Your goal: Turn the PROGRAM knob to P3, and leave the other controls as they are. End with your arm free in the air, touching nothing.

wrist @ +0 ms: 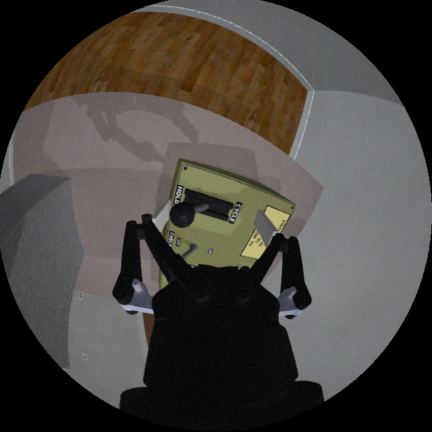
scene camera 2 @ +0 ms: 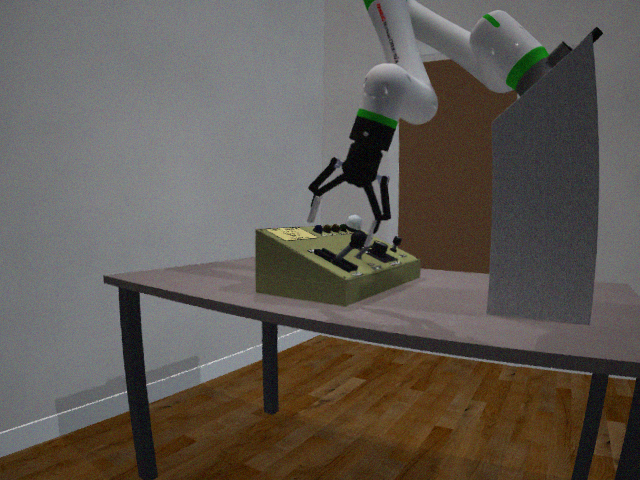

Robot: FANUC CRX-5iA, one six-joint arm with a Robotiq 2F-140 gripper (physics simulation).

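Frame: origin at the arm's base, x right, y ahead, z up, level; centimetres.
Where they show: gripper, fingertip midpoint: (scene camera 2: 338, 233); arm's base at its link origin: (scene camera 2: 550, 92).
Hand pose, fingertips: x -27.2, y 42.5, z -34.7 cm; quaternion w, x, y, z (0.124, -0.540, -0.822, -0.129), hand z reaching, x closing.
Each offset is from my fingertips to the centre of the thing. "spot": to the spot under its first point. Level surfaces: height alone.
The PROGRAM knob @[dx +25.0, dy +6.3, dz -5.0 cm] (scene camera 2: 379, 247) is a black knob on a dark plate on the sloped green console @[dx +17.7, dy +11.7, dz -7.4 cm] (scene camera 2: 299, 279) (wrist: 225, 186). Its pointer is too small to read in the scene view, and the gripper body hides the knob in the wrist view. My gripper (scene camera 2: 339, 232) (wrist: 213, 211) is open and empty, tilted over the console's lever side. One finger is near the ball-topped lever (scene camera 2: 357, 238) (wrist: 182, 214) and the CHECK toggle @[dx +13.5, dy +3.0, dz -4.8 cm] (scene camera 2: 361, 254) (wrist: 190, 250); whether it touches either cannot be told. The lever's ball lies toward the HOLD end.
A yellow status card @[dx +1.6, dy +17.6, dz -0.9 cm] (scene camera 2: 290, 234) (wrist: 250, 248) is on the console. Dark coloured lamps @[spot: dx +17.6, dy +20.4, dz +0.0 cm] (scene camera 2: 326, 228) and a white dome @[spot: dx +32.6, dy +22.3, dz +1.6 cm] (scene camera 2: 354, 222) stand along its upper edge. A small black control @[dx +36.7, dy +9.1, dz -5.4 cm] (scene camera 2: 396, 242) stands beyond the knob. The grey robot pedestal (scene camera 2: 542, 206) (wrist: 37, 260) stands on the table @[dz -15.7 cm] (scene camera 2: 206, 281).
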